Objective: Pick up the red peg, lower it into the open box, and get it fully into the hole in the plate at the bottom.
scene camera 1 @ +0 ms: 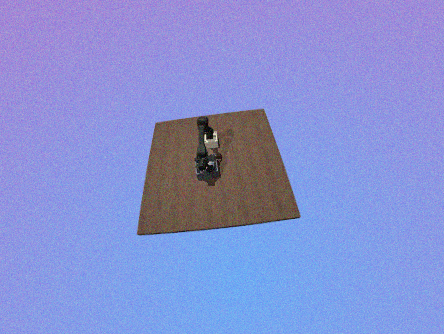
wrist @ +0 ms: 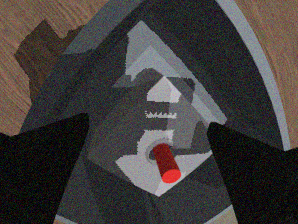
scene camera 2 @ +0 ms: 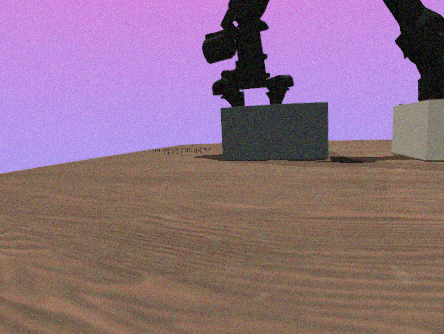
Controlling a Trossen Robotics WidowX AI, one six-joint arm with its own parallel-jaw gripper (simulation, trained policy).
Labels:
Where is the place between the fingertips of my gripper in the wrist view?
150, 124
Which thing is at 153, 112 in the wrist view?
A light plate.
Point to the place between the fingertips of my gripper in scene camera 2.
At 259, 122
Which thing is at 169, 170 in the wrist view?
A red peg.

